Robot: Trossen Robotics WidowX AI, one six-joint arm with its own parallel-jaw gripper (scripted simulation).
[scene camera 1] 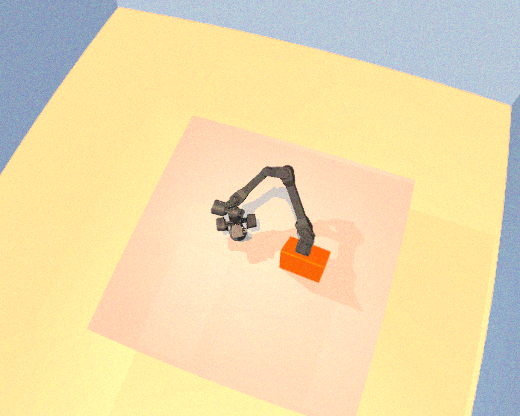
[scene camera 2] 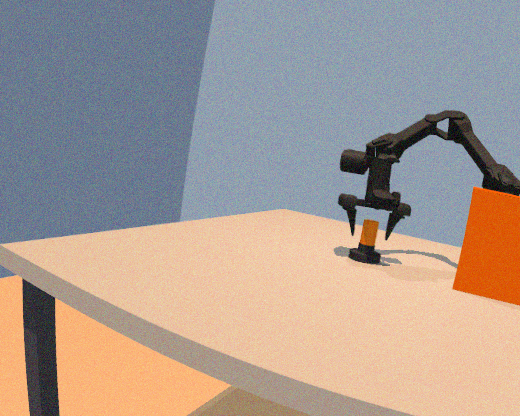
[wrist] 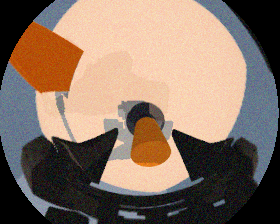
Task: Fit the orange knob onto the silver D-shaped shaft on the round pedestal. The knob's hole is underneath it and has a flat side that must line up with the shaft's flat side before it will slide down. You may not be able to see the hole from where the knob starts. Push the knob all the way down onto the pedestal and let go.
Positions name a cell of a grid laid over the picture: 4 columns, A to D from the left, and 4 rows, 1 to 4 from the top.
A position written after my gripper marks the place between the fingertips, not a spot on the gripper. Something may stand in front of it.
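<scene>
My gripper (scene camera 2: C3) is open and it's holding nothing. In the wrist view I can see my gripper (wrist: C3) too, and there's an orange knob (wrist: C3) as well. Scene camera 1 doesn't show the orange knob, which is hidden there by my gripper.
</scene>
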